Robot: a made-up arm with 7 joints.
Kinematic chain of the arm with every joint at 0, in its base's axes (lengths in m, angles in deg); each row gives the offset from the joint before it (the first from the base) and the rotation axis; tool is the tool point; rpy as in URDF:
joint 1: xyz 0 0 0.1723 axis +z
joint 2: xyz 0 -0.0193 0.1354 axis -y
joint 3: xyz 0 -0.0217 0.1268 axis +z
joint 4: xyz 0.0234 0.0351 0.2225 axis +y
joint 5: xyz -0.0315 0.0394 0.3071 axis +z
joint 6: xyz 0 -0.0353 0.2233 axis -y
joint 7: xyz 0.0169 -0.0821 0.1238 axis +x
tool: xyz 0 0 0 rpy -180 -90 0
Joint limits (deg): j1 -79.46..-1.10 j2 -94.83..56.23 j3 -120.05..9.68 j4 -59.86..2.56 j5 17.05..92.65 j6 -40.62..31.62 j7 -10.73..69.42
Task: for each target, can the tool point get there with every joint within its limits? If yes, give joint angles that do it. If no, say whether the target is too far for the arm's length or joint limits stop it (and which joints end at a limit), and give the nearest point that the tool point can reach.
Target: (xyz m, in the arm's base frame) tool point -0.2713 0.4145 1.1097
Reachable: yes | joints -27.67 17.73 -61.58 -37.89 24.68 -13.24 26.04
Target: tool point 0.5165 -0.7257 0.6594
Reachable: yes | joints -63.73 -83.19 -33.64 -36.96 79.78 25.29 24.45
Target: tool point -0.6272 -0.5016 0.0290
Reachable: no: joint limits stop it (at a limit: joint 1, joint 2, joint 3, joint 4, joint 5, joint 6) | nearest point -0.8305 -0.1705 0.2110 | short by 0.429 m
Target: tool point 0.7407 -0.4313 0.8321
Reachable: yes | joints -28.50 -60.99 -20.21 -11.18 52.84 10.09 55.81
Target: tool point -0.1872 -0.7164 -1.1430
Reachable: no: too far | nearest point 0.3772 -0.6756 -0.1225 | short by 1.167 m
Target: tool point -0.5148 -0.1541 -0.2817
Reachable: no: joint limits stop it (at a limit: joint 1, joint 2, joint 4, joint 5, joint 6) | nearest point -0.8362 -0.1127 0.2007 | short by 0.581 m
